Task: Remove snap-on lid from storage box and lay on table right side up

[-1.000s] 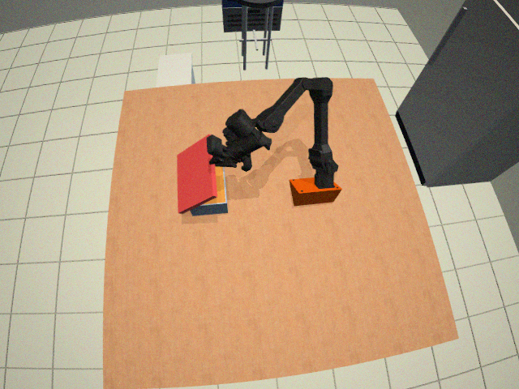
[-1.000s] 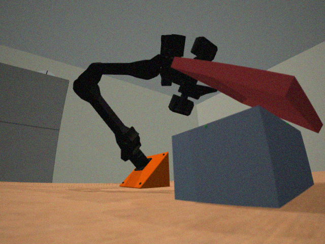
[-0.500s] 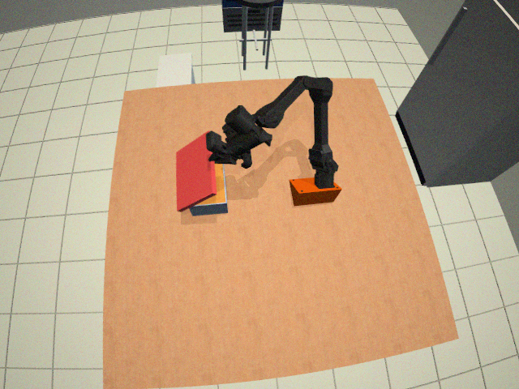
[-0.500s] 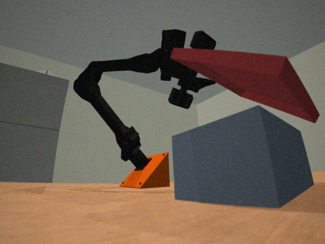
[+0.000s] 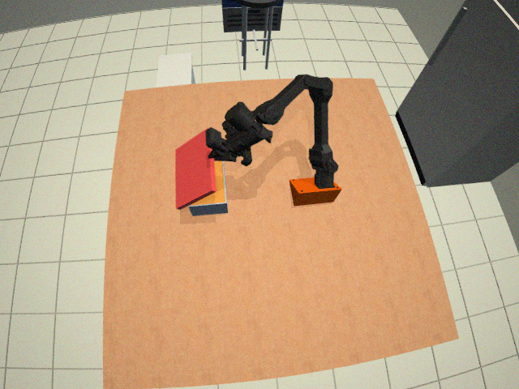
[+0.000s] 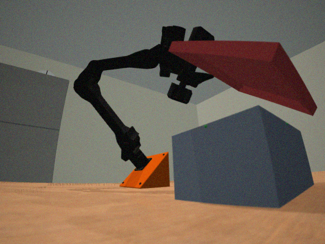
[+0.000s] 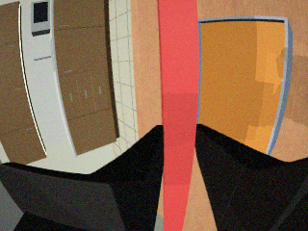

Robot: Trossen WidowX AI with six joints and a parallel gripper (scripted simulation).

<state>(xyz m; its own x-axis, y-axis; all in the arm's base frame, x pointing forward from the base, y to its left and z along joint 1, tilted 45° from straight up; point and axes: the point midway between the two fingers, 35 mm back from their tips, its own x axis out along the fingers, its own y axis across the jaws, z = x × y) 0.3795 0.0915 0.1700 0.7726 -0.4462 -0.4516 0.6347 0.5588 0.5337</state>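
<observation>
My gripper tip is 7 cm short of the red lid and 5 cm above it. Round my gripper tip: blue storage box: 19 cm below, 3 cm ahead.
</observation>
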